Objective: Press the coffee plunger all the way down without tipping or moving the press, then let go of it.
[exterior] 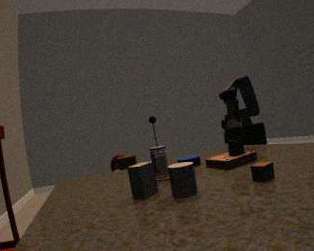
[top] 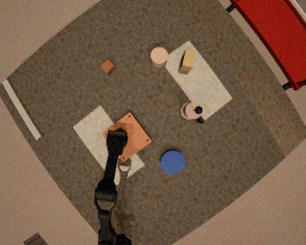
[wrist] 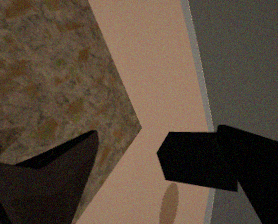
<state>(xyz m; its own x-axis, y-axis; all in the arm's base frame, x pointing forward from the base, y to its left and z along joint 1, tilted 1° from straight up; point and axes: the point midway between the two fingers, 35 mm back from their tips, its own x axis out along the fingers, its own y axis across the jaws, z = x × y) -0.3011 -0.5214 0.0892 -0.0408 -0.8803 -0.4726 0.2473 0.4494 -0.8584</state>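
Right now the coffee press is 650 mm ahead of my gripper tip, 460 mm to the left of it and 10 mm above it. From my gripper tip the other things lie so: small brown cube 420 mm ahead, 870 mm to the left, 90 mm below.
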